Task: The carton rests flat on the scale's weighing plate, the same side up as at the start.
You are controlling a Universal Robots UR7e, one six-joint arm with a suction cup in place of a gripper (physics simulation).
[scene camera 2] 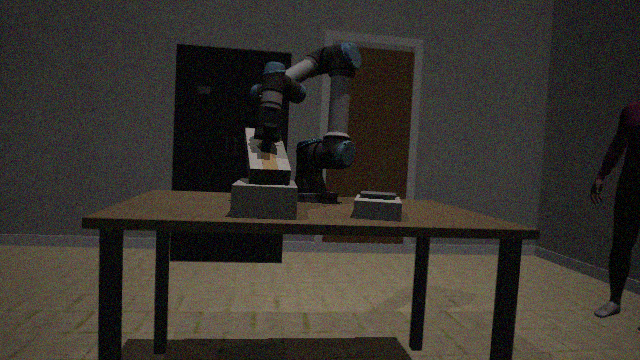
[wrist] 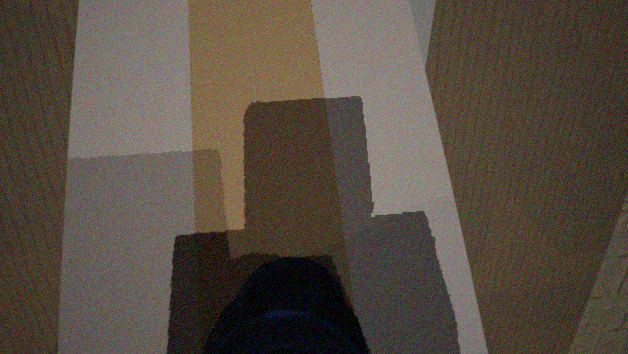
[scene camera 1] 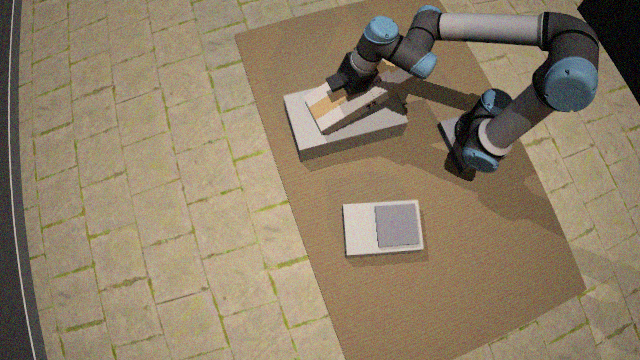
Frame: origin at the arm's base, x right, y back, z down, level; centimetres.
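Seen in the pictures: hand, tool point: [scene camera 2: 265, 152] [wrist: 296, 268]; arm's base, link origin: [scene camera 2: 309, 192].
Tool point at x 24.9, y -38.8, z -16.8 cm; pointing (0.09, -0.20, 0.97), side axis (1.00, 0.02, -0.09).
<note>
Offsets run from my tool point to a thing's top centre.
The carton [scene camera 1: 325, 107] [scene camera 2: 270, 161] [wrist: 250, 50], white with an orange tape band, is tilted over a light block. Its end nearest scene camera 2 is low by the block's top, and its far end is raised. Whether the low end touches the block is unclear. My suction gripper [scene camera 1: 353, 86] [scene camera 2: 268, 145] [wrist: 289, 295] is on the carton's taped top face and holds it; the exact contact is hidden. The scale {dy -6.1, dx -39.5, dz +12.6 cm} [scene camera 1: 358, 231] [scene camera 2: 378, 210], with its grey weighing plate {dy -2.5, dx -40.9, dz +12.6 cm} [scene camera 1: 397, 225] [scene camera 2: 378, 194], stands apart from the block, with no carton on it.
The light block {dy +0.0, dx -0.9, dz +10.3 cm} [scene camera 1: 311, 141] [scene camera 2: 264, 201] stands on the wooden table [scene camera 1: 380, 300] [scene camera 2: 200, 224] under the carton. The arm's base [scene camera 1: 448, 131] is mounted on the table. A person [scene camera 2: 626, 200] stands at the right in scene camera 2, away from the table.
</note>
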